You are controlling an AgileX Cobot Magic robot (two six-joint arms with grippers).
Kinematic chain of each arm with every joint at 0, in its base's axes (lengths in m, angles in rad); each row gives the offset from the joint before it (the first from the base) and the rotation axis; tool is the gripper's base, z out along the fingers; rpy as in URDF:
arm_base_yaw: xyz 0 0 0.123 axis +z
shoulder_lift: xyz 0 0 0 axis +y
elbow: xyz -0.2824 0 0.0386 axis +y
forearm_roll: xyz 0.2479 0 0.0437 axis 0.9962 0 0.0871
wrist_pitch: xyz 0 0 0 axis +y
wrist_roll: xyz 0.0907 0 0.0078 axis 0.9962 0 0.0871
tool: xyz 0 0 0 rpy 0 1.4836 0
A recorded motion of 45 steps. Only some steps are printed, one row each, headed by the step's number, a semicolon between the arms.
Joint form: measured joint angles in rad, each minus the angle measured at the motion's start. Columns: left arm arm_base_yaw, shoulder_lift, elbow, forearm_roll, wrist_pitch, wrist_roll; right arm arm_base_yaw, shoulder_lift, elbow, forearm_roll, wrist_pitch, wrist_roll.
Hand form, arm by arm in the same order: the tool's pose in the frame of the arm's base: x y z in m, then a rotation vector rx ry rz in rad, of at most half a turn. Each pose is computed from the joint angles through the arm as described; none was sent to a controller.
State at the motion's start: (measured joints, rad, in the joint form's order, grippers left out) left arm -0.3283 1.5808 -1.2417 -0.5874 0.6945 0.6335; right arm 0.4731 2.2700 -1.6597 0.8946 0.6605 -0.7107
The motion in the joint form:
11: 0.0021 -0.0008 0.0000 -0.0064 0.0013 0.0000; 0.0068 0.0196 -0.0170 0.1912 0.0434 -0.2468
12: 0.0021 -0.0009 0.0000 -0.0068 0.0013 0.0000; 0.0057 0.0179 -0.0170 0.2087 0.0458 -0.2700
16: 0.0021 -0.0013 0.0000 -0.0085 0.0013 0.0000; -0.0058 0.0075 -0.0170 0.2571 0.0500 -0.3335
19: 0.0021 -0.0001 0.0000 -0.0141 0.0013 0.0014; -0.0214 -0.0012 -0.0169 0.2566 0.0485 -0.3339
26: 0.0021 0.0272 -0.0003 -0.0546 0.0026 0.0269; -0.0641 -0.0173 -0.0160 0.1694 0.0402 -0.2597
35: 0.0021 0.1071 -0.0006 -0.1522 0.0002 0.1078; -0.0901 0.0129 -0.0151 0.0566 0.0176 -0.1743
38: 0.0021 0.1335 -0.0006 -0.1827 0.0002 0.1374; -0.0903 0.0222 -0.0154 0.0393 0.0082 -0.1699
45: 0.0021 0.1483 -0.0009 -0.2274 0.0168 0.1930; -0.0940 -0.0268 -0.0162 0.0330 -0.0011 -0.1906
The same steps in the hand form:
11: 0.3164 -0.1416 0.2997 0.7373 2.3025 -0.5225; 0.4097 0.2721 0.1447 -0.8401 2.3413 0.9624
12: 0.3164 -0.1416 0.2998 0.7370 2.3023 -0.5229; 0.4100 0.2723 0.1463 -0.8476 2.3243 0.9699
16: 0.3163 -0.1416 0.3000 0.7357 2.3019 -0.5247; 0.4130 0.2693 0.1537 -0.8547 2.2719 0.9826
19: 0.3165 -0.1420 0.2997 0.7330 2.3022 -0.5301; 0.4170 0.2626 0.1579 -0.8364 2.2658 0.9728
26: 0.3206 -0.1455 0.2916 0.7318 2.3162 -0.5646; 0.4268 0.2410 0.1614 -0.7898 2.3112 0.9017
35: 0.3323 -0.1540 0.2667 0.7413 2.3490 -0.6368; 0.4344 0.2252 0.1417 -0.7586 2.4015 0.8090
38: 0.3358 -0.1565 0.2581 0.7477 2.3582 -0.6580; 0.4353 0.2243 0.1367 -0.7641 2.4110 0.7879
45: 0.3364 -0.1595 0.2541 0.7810 2.3479 -0.6923; 0.4358 0.2217 0.1606 -0.7853 2.3455 0.7595

